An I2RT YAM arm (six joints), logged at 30 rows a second.
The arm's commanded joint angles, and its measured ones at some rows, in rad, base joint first. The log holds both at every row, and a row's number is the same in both.
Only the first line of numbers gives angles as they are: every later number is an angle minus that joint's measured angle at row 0.
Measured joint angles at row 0:
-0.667 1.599 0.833 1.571 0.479 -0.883
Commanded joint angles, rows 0 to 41:
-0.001 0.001 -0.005 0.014 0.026 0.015
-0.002 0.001 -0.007 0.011 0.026 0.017
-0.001 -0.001 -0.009 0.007 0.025 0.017
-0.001 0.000 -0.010 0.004 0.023 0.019
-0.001 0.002 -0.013 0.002 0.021 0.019
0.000 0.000 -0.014 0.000 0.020 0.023
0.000 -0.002 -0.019 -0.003 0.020 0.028
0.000 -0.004 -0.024 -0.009 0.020 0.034
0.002 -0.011 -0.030 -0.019 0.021 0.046
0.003 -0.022 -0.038 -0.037 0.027 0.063
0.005 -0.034 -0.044 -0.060 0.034 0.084
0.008 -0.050 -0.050 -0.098 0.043 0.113
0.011 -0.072 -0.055 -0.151 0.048 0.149
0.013 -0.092 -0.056 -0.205 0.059 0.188
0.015 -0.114 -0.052 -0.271 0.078 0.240
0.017 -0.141 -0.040 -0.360 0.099 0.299
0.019 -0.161 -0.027 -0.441 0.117 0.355
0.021 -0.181 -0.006 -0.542 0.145 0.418
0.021 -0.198 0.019 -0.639 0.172 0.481
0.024 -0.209 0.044 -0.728 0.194 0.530
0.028 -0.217 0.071 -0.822 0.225 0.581
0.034 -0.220 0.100 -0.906 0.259 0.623
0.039 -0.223 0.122 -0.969 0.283 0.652
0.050 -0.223 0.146 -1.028 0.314 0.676
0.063 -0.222 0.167 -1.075 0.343 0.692
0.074 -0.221 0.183 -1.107 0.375 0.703
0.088 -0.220 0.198 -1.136 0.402 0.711
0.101 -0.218 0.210 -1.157 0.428 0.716
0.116 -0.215 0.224 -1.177 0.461 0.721
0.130 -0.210 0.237 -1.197 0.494 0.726
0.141 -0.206 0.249 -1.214 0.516 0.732
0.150 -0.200 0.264 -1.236 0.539 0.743
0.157 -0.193 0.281 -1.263 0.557 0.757
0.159 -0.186 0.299 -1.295 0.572 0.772
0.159 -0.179 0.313 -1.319 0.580 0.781
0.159 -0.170 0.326 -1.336 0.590 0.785
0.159 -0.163 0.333 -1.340 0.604 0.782
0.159 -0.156 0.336 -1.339 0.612 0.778
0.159 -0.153 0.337 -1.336 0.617 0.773
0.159 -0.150 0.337 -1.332 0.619 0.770
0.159 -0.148 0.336 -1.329 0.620 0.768
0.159 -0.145 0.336 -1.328 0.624 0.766
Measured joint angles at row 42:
0.158 -0.148 0.330 -1.314 0.576 0.755
